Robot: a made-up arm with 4 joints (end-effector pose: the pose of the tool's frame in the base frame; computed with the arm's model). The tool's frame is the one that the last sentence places.
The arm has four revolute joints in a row. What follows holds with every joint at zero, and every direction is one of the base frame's.
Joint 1 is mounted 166 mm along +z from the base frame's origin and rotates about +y.
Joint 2 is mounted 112 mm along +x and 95 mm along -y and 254 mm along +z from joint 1 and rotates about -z.
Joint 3 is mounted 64 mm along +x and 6 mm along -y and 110 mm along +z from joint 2 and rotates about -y.
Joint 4 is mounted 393 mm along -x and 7 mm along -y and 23 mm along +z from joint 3 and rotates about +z.
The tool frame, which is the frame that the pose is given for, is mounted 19 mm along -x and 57 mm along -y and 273 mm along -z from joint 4; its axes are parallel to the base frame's.
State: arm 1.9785 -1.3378 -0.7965 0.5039
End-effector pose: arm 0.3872 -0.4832 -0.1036 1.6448 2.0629 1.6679
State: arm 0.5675 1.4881 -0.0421 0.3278
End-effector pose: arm 0.0797 0.2366 0.2702 -0.2950 0.5290 -1.1388
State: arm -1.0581 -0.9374 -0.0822 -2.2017
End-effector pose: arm -0.2011 -0.3823 0.1144 0.5857 -0.9076 -1.1834
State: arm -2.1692 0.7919 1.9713 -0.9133
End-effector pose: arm -0.2749 -0.4522 0.4851 -0.9201 1.6697 0.3518
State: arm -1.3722 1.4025 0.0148 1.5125
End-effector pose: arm -0.1006 0.1647 0.2190 -0.0878 -1.3724 0.0821
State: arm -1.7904 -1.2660 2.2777 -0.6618
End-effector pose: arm -0.2544 0.4080 0.4358 -1.0585 1.8223 -1.8917
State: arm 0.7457 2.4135 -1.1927 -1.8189
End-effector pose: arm 0.7379 0.1115 0.4155 0.2426 -0.7984 1.6693
